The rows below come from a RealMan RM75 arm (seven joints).
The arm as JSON. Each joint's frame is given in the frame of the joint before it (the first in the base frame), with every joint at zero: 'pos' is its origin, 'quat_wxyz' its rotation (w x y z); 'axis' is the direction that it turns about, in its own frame. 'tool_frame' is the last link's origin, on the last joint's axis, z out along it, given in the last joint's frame.
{
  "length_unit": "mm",
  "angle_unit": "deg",
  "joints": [
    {
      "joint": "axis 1",
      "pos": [
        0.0,
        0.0,
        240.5
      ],
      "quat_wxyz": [
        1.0,
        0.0,
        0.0,
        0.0
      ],
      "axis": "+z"
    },
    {
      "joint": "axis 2",
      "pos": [
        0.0,
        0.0,
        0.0
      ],
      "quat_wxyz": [
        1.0,
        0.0,
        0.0,
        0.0
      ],
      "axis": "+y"
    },
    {
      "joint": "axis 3",
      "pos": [
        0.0,
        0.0,
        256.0
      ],
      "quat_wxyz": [
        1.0,
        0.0,
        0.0,
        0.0
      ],
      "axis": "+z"
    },
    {
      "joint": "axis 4",
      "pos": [
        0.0,
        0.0,
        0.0
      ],
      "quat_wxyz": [
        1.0,
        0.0,
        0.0,
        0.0
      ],
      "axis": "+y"
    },
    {
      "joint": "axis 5",
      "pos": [
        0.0,
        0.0,
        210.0
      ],
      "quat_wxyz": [
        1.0,
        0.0,
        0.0,
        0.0
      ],
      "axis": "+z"
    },
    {
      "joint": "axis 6",
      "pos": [
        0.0,
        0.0,
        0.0
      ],
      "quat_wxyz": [
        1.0,
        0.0,
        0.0,
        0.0
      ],
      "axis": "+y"
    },
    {
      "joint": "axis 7",
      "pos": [
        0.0,
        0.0,
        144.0
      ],
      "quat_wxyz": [
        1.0,
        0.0,
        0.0,
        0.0
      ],
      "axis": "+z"
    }
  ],
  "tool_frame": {
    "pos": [
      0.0,
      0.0,
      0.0
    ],
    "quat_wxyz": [
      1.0,
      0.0,
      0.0,
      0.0
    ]
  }
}
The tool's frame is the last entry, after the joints.
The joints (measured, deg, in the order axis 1, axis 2, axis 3, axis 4, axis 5, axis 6, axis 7), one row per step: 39.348 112.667 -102.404 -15.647 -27.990 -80.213 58.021; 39.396 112.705 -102.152 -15.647 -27.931 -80.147 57.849; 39.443 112.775 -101.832 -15.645 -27.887 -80.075 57.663; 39.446 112.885 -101.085 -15.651 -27.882 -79.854 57.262; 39.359 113.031 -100.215 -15.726 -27.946 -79.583 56.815; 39.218 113.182 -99.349 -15.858 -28.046 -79.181 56.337; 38.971 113.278 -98.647 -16.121 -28.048 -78.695 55.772; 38.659 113.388 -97.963 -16.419 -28.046 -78.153 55.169; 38.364 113.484 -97.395 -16.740 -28.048 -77.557 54.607; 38.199 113.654 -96.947 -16.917 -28.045 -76.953 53.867; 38.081 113.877 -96.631 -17.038 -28.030 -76.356 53.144; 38.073 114.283 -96.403 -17.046 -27.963 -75.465 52.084; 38.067 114.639 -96.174 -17.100 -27.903 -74.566 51.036; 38.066 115.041 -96.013 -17.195 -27.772 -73.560 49.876; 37.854 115.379 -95.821 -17.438 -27.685 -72.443 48.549; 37.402 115.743 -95.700 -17.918 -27.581 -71.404 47.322; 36.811 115.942 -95.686 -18.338 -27.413 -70.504 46.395; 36.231 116.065 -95.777 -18.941 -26.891 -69.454 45.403
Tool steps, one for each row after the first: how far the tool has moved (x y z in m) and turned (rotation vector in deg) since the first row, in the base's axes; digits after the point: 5 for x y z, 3 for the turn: -0.00045 0.00078 0.00048 0.327 0.114 -0.027; -0.00100 0.00158 0.00090 0.687 0.271 -0.075; -0.00128 0.00322 0.00202 1.499 0.504 -0.306; -0.00129 0.00473 0.00313 2.398 0.759 -0.604; -0.00096 0.00624 0.00409 3.335 0.911 -0.978; -0.00020 0.00758 0.00521 4.346 0.954 -1.342; 0.00092 0.00876 0.00622 5.382 0.951 -1.765; 0.00201 0.00989 0.00701 6.327 0.853 -2.173; 0.00270 0.01090 0.00686 7.235 0.607 -2.451; 0.00314 0.01162 0.00598 7.989 0.320 -2.692; 0.00321 0.01246 0.00340 8.849 -0.215 -2.968; 0.00328 0.01345 0.00118 9.728 -0.787 -3.212; 0.00312 0.01447 -0.00144 10.656 -1.424 -3.445; 0.00414 0.01525 -0.00355 11.779 -2.246 -3.747; 0.00540 0.01511 -0.00565 12.807 -2.914 -4.059; 0.00819 0.01457 -0.00679 13.632 -3.542 -4.587; 0.01049 0.01491 -0.00693 14.691 -4.087 -5.166
